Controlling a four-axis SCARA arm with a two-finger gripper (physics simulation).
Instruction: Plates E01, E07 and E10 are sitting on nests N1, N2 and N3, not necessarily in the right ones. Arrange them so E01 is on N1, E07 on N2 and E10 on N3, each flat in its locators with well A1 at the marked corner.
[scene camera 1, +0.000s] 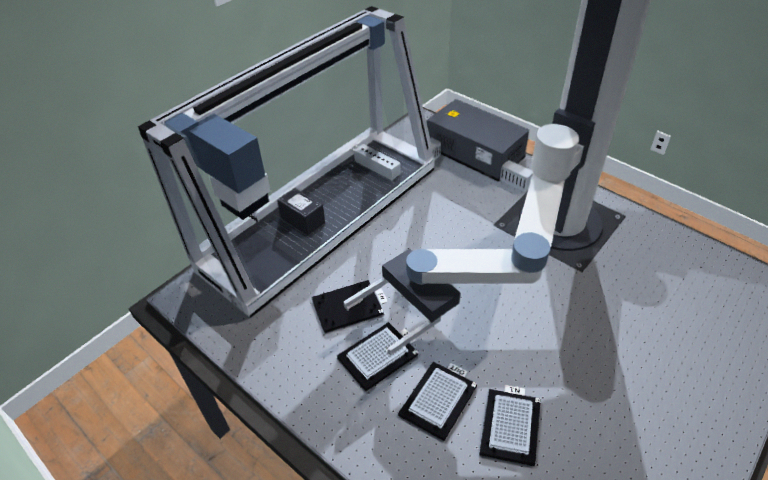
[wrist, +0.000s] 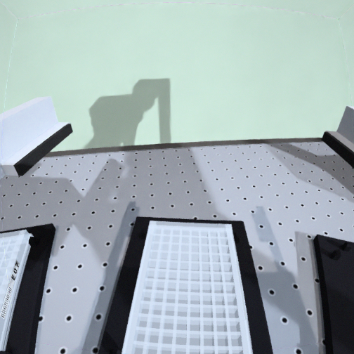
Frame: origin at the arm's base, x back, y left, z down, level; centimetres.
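Where they show: gripper, fingertip midpoint: (scene camera 1: 366, 327); arm's base at its link origin: (scene camera 1: 559, 223).
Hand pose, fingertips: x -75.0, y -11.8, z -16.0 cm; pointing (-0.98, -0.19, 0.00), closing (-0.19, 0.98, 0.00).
Each offset is from my fingertips to the top centre of the thing. "*": to the spot under its first point.
My gripper (scene camera 1: 368, 328) (wrist: 197, 113) is open and empty, its fingers spread wide above the two left nests. A black nest {dx +9.2, dy -16.0, dz +12.5 cm} (scene camera 1: 334, 312) (wrist: 340, 290) at the back left holds no plate. Beside it, a white plate {dx +2.7, dy +0.5, dz +12.0 cm} (scene camera 1: 373, 353) (wrist: 190, 295) sits on a second nest {* dx -5.3, dy +4.3, dz +13.5 cm} (scene camera 1: 367, 384) (wrist: 122, 295). The plate marked E07 {dx +2.5, dy +19.4, dz +12.0 cm} (scene camera 1: 438, 396) (wrist: 10, 285) sits on the third nest {dx +2.5, dy +19.4, dz +12.5 cm} (scene camera 1: 424, 425) (wrist: 42, 260). Another white plate {dx +7.5, dy +36.1, dz +12.0 cm} (scene camera 1: 512, 423) sits on the rightmost nest {dx +7.6, dy +36.2, dz +12.5 cm} (scene camera 1: 512, 459). Most nest labels, the other plate names and the A1 wells are too small to read.
A gantry frame (scene camera 1: 317, 254) with a blue head {* dx -2.1, dy -36.4, dz -34.1 cm} (scene camera 1: 226, 150) and a black box {* dx +19.2, dy -42.1, dz +2.8 cm} (scene camera 1: 301, 212) stands at the back left. A dark grey unit {* dx +81.8, dy -24.5, dz +3.2 cm} (scene camera 1: 478, 135) stands at the back wall. The arm's column (scene camera 1: 594, 141) rises at the back right.
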